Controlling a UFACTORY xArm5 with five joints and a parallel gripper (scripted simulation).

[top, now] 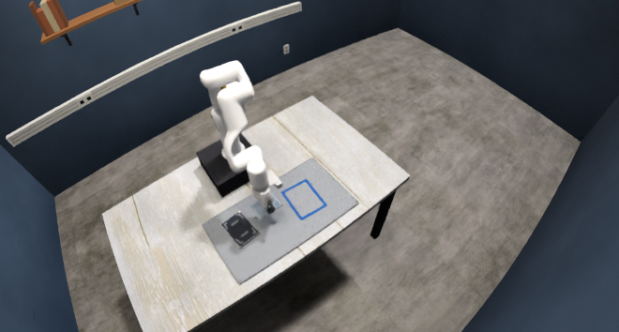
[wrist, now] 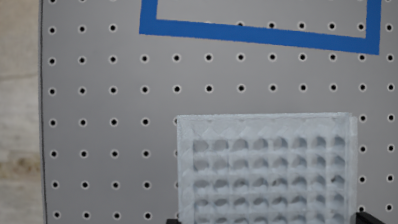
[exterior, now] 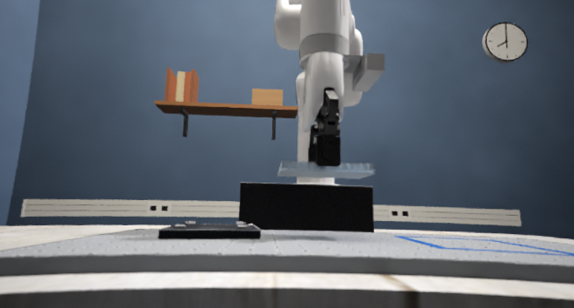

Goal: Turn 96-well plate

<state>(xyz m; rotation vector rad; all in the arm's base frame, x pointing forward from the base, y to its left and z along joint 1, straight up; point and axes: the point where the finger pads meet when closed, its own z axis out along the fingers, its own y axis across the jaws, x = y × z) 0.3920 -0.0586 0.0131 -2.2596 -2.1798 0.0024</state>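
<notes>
Now: hand 150 mm to the left of the black plate nest, 100 mm above it and 30 mm past it. Also, from my hand: 96-well plate: 10 mm below.
</notes>
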